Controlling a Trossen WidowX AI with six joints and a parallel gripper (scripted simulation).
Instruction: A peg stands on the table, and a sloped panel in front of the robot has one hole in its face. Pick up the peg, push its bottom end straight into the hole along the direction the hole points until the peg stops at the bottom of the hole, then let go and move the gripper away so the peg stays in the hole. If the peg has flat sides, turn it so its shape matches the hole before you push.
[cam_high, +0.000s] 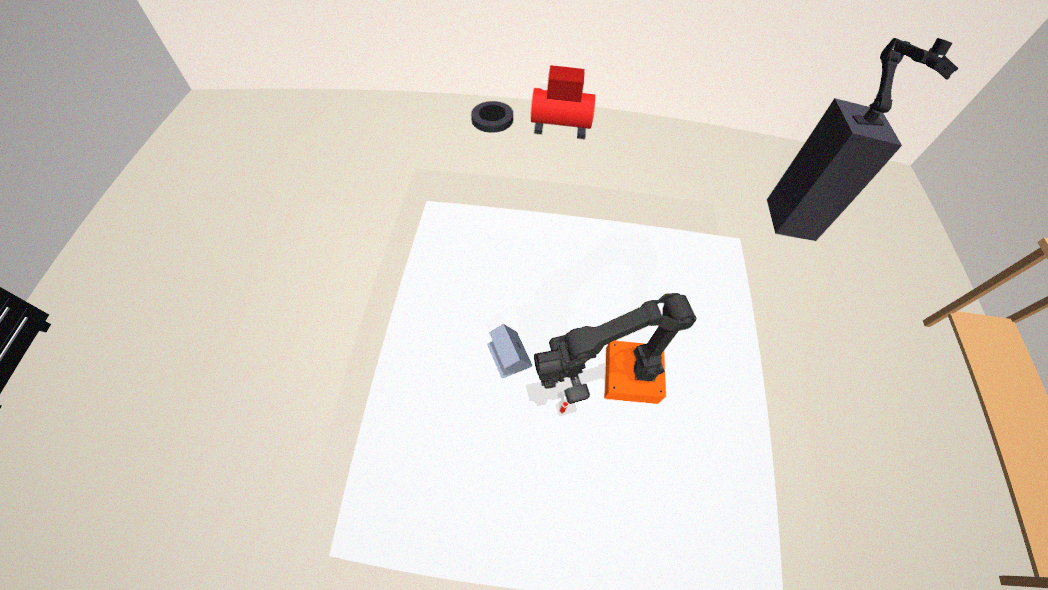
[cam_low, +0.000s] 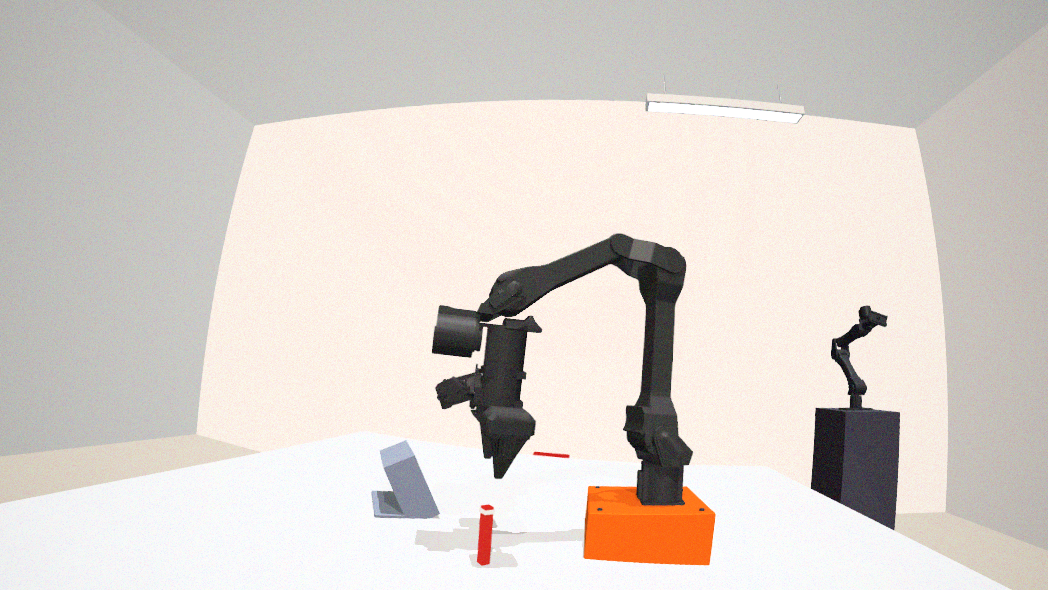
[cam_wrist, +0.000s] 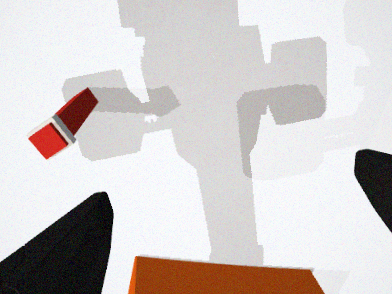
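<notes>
The peg is 10 mm behind my gripper tip, 70 mm to the left of it and 60 mm below it. Also, from my gripper tip: panel: 170 mm ahead, 90 mm to the right, 70 mm below.
</notes>
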